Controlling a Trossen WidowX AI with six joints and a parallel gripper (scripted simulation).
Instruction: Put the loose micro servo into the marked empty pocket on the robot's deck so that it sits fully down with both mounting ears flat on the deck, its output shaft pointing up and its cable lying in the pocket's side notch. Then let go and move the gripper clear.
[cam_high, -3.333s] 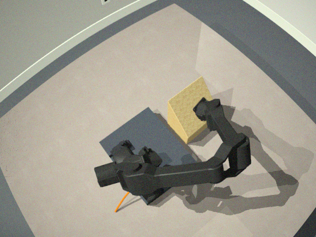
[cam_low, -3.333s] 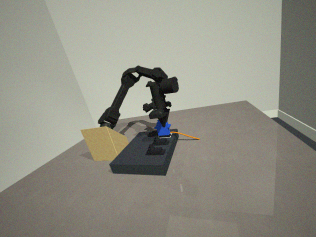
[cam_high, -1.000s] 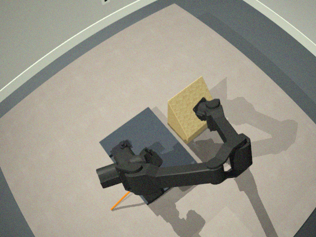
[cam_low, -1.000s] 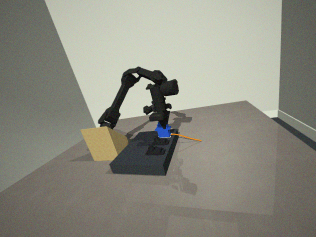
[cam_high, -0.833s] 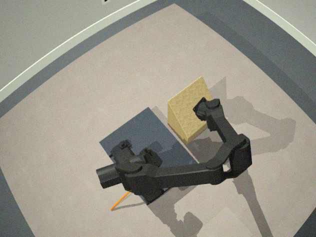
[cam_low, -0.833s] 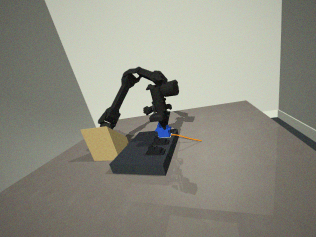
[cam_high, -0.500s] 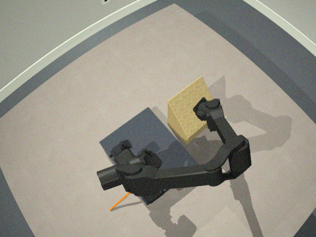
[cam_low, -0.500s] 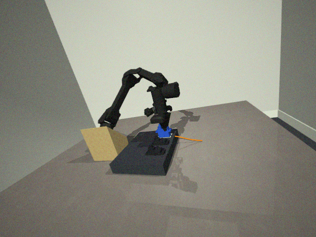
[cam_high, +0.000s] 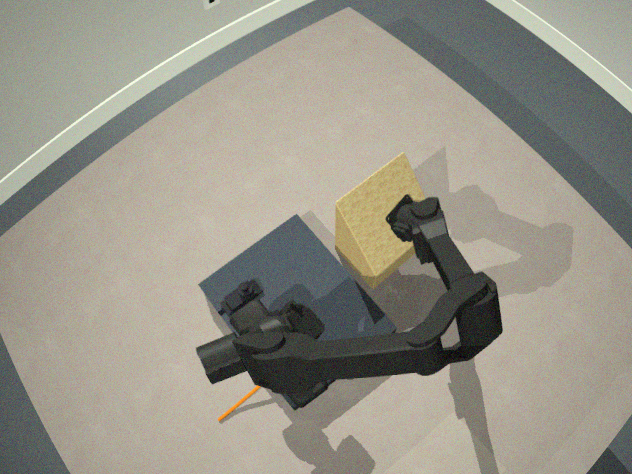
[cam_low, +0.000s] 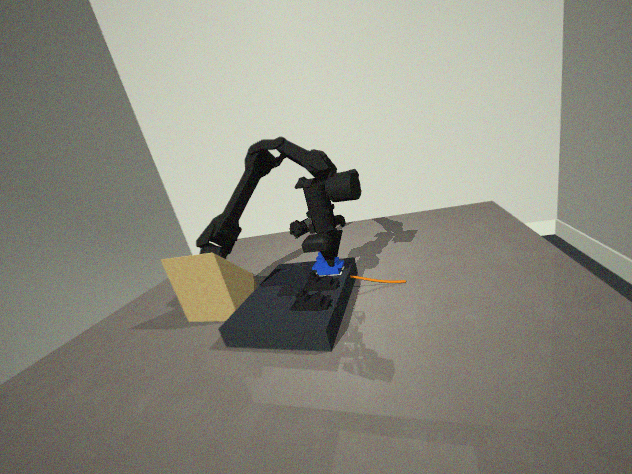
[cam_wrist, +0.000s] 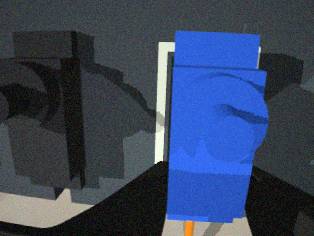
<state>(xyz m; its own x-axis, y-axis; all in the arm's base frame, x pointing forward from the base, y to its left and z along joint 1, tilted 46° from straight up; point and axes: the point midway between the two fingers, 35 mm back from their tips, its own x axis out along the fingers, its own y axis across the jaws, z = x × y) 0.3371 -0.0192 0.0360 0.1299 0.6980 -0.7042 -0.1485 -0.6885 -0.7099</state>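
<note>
The dark grey deck is 13 cm behind my gripper tip, 6 cm to the right of it and 5 cm below it.
</note>
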